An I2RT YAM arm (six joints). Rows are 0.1 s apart.
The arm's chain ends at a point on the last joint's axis. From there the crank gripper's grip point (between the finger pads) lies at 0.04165 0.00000 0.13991 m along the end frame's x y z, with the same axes.
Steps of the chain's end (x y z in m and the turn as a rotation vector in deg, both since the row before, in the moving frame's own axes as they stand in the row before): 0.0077, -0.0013, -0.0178, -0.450, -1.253, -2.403; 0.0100, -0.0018, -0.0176, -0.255, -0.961, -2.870; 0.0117, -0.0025, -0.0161, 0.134, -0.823, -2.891; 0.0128, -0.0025, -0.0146, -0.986, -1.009, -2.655; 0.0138, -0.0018, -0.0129, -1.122, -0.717, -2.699; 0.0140, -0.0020, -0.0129, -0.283, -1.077, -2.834
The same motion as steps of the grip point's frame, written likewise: 0.0046, -0.0019, -0.0169, -0.450, -1.253, -2.403; 0.0076, -0.0032, -0.0169, -0.255, -0.961, -2.870; 0.0096, -0.0049, -0.0155, 0.134, -0.823, -2.891; 0.0103, -0.0020, -0.0139, -0.986, -1.009, -2.655; 0.0121, -0.0010, -0.0124, -1.122, -0.717, -2.699; 0.0113, -0.0033, -0.0121, -0.283, -1.077, -2.834
